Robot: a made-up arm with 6 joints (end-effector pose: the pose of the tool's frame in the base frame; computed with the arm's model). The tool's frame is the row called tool. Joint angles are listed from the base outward.
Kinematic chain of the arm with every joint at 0, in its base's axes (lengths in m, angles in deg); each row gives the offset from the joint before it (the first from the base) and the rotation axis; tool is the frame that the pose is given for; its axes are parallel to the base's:
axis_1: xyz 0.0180 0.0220 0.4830 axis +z
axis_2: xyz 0.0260 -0.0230 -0.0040 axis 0.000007 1 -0.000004
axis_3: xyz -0.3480 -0.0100 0.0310 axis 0.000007 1 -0.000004
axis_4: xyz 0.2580 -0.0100 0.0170 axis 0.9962 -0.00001 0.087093
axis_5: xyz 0.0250 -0.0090 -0.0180 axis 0.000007 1 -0.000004
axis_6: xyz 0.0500 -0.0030 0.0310 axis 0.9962 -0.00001 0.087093
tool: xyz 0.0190 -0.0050 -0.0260
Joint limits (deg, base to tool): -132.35..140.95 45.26..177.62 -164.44..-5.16 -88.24..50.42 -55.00..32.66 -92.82..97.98
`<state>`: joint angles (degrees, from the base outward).
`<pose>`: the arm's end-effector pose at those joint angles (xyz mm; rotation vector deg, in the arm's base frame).
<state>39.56 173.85 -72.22 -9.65 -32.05 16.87</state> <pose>316.8 205.2 145.3 -13.91 70.88 34.38</pose>
Working (the frame after each row of the table, in the pose's form):
after axis_1: 18.0 22.0 483.0 0.00 0.00 39.56
after axis_2: 52.7 20.8 479.0 -58.94 163.91 3.17
after axis_3: 328.4 235.6 485.5 -34.92 97.10 28.46
after axis_4: 307.5 205.4 229.3 -42.53 95.00 36.26
after axis_5: 299.2 182.6 208.3 -28.82 65.43 43.50
after axis_6: 331.4 216.3 172.2 -13.91 70.88 34.38

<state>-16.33 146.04 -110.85 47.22 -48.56 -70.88</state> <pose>563.7 -246.3 488.6 -29.68 12.53 -51.70</pose>
Working (the frame after each row of the table, in the pose's form):
after axis_1: 18.0 22.0 483.0 0.00 0.00 -16.33
after axis_2: 36.5 -7.4 479.0 20.77 144.77 -6.34
after axis_3: 327.3 -103.0 647.7 5.01 34.95 -15.81
after axis_4: 536.2 -174.6 512.9 51.40 26.37 -25.39
after axis_5: 548.2 -169.2 483.6 36.23 -18.13 -44.05
after axis_6: 565.8 -220.0 507.7 -29.68 12.53 -51.70

